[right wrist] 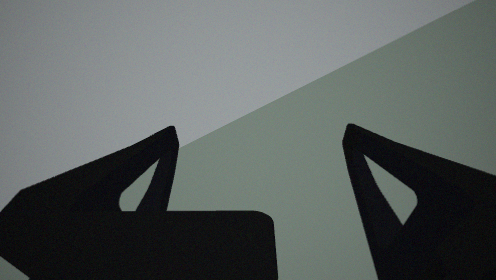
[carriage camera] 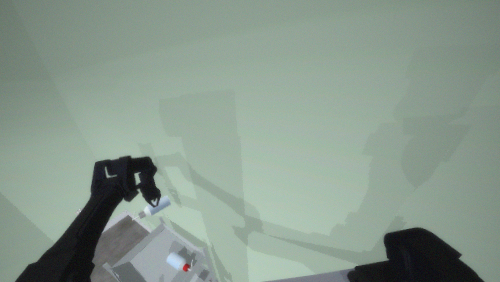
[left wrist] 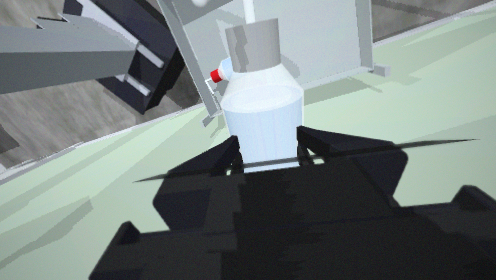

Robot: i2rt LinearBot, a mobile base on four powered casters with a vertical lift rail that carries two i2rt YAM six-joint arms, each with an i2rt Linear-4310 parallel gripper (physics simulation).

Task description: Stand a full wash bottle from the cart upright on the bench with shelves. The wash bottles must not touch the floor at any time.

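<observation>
My left gripper is shut on a wash bottle with pale blue liquid up to its shoulder, a grey cap and a white spout. The gripper hides the bottle's lower end. In the carriage view the bottle is held just past the cart's corner, cap toward the lower left. A red-capped wash bottle lies on its side in the grey cart. My right gripper is open and empty. The bench with shelves does not show in these views.
A brown-grey surface with a white edge lies beside the cart. A dark block with a grey beam stands left of the cart in the left wrist view. The right arm is at the lower right of the carriage view.
</observation>
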